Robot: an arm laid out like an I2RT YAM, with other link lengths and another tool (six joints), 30 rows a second.
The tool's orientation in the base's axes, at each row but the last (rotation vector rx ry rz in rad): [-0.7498 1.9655 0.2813]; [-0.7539 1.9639 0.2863]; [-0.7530 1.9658 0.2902]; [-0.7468 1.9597 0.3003]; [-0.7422 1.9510 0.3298]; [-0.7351 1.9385 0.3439]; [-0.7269 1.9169 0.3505]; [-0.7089 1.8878 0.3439]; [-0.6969 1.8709 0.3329]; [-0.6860 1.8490 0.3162]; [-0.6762 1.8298 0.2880]
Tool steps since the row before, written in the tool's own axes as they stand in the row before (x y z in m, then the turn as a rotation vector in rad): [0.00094 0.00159 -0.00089 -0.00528 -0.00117 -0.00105]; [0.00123 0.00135 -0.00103 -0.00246 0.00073 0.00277]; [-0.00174 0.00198 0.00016 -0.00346 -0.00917 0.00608]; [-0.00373 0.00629 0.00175 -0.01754 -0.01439 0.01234]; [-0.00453 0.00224 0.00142 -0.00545 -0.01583 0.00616]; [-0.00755 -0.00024 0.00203 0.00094 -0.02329 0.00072]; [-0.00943 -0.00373 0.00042 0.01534 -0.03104 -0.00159]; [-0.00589 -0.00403 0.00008 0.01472 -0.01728 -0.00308]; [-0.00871 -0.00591 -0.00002 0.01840 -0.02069 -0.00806]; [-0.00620 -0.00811 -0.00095 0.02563 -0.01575 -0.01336]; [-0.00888 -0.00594 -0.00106 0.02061 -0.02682 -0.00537]
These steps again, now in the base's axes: [-0.00192 0.00045 -0.00055 0.00172 0.00061 0.00520]; [-0.00198 0.00007 -0.00070 0.00235 0.00288 0.00066]; [-0.00052 0.00229 0.00120 0.01114 -0.00282 0.00095]; [-0.00139 0.00718 0.00173 0.02350 0.00152 0.01060]; [0.00110 0.00410 0.00309 0.01605 -0.00714 0.00311]; [0.00402 0.00349 0.00573 0.01481 -0.01800 0.00057]; [0.00552 0.00046 0.00851 0.01361 -0.03003 -0.01068]; [0.00420 -0.00125 0.00563 0.00422 -0.01985 -0.01063]; [0.00589 -0.00199 0.00849 0.00157 -0.02631 -0.01169]; [0.00562 -0.00507 0.00692 -0.00721 -0.02734 -0.01686]; [0.00461 -0.00259 0.00934 0.00658 -0.03069 -0.01369]
